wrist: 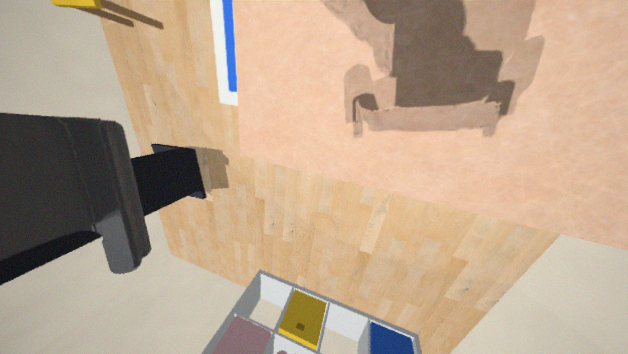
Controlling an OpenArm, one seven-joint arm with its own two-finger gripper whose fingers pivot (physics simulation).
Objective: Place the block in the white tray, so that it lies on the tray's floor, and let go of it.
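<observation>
No block and no plainly recognisable white tray show in this wrist view. A blue panel with a white border (218,60) is cut off by the top edge, left of the pink mat; whether it is the tray I cannot tell. One dark finger of my gripper shows large at the left, above the wooden surface and well below and left of the blue panel. The other finger is out of view. The gripper is open, and no held thing shows at the finger. The gripper's wide shadow falls on the pink mat.
A pink mat (310,120) covers the upper right of the wooden surface (320,220). A black bar with a flared end (172,175) reaches out behind the finger. A grey-rimmed compartment shelf (345,307) stands at the bottom edge. Part of a yellow object (77,2) shows top left.
</observation>
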